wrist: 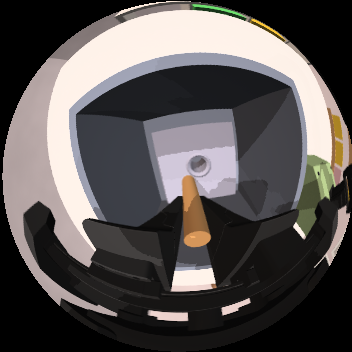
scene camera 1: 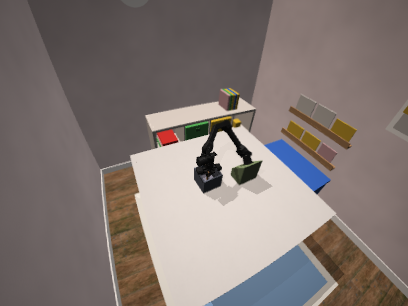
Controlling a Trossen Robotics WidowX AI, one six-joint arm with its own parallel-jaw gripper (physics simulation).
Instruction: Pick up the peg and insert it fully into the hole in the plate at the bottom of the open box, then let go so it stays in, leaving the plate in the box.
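Frame: origin at the arm's base, x right, y ahead, z up, level; metres.
Seen in the pictures: gripper, fingertip midpoint: [wrist: 190, 200] [scene camera 1: 207, 176]; arm's base, link origin: [scene camera 1: 248, 163].
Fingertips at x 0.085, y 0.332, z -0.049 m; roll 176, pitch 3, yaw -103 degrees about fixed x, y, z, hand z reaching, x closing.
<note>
Pixels of each thing's top centre, then the offset from my fingertips to it. Level surfaces: height alone.
- orange-brown peg, top centre: [wrist: 192, 240] dz +0.048, dx +0.005, dy -0.002 m
- dark box, top centre: [wrist: 211, 208] [scene camera 1: 208, 171] dz +0.039, dx +0.018, dy -0.013 m
- pale plate, top centre: [wrist: 198, 165] dz -0.038, dx +0.018, dy -0.013 m
- white table, surface height: dz -0.099 m
My gripper [scene camera 1: 208, 171] [wrist: 190, 200] is shut on an orange-brown peg [wrist: 194, 217], which points down into the open box. The dark box [scene camera 1: 207, 183] [wrist: 107, 160] has a grey-blue rim and stands on the table. A pale plate [wrist: 175, 160] lies at its bottom, with a round hole [wrist: 199, 165] in a raised ring. In the wrist view the peg's far tip appears just below and a little left of the hole, apart from it. How high the tip is above the plate I cannot tell. In the scene view the gripper is over the box and hides most of its inside.
A green angular block [scene camera 1: 246, 172] [wrist: 316, 187] stands on the white table [scene camera 1: 225, 235] beside the box, near the arm's base. Behind the table is a white shelf unit [scene camera 1: 192, 114] with coloured bins and books. A blue surface [scene camera 1: 299, 165] is at the right.
</note>
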